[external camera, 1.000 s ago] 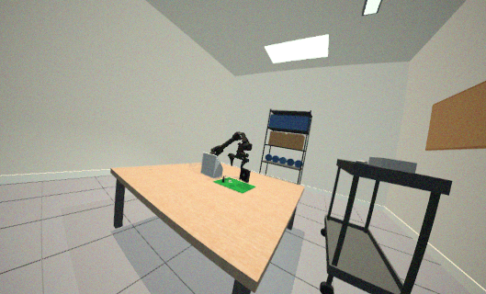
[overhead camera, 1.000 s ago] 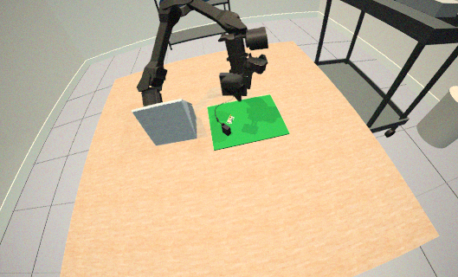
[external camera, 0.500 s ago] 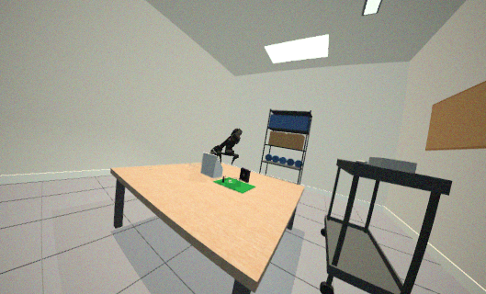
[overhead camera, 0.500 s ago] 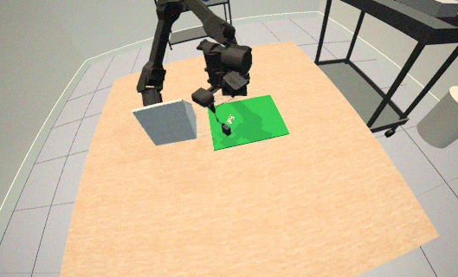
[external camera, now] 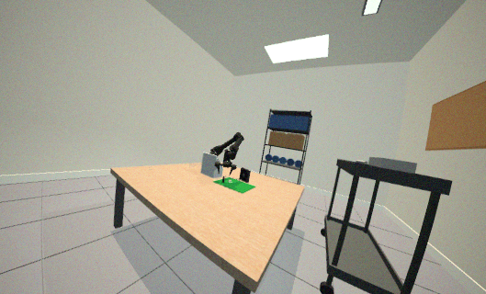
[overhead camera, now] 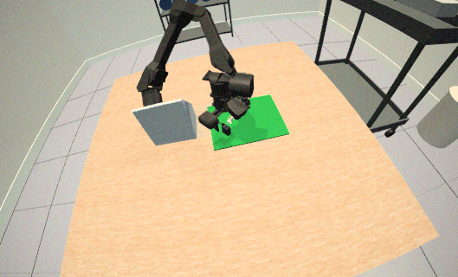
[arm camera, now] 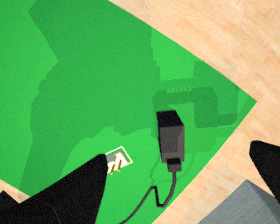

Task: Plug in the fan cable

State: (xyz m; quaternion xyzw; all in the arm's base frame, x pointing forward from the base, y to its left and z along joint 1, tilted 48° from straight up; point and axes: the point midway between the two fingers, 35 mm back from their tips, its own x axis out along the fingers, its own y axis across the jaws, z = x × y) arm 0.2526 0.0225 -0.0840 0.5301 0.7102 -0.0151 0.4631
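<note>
My gripper tip is 1 cm to the right of the dark fan plug and 5 cm above it. The rest, counted from my gripper tip: green board: 8 cm ahead, 6 cm to the left, 8 cm below; then four-pin fan header: 2 cm ahead, 7 cm to the left, 7 cm below; then black square fan: 6 cm ahead, 23 cm to the left, 1 cm below.
</note>
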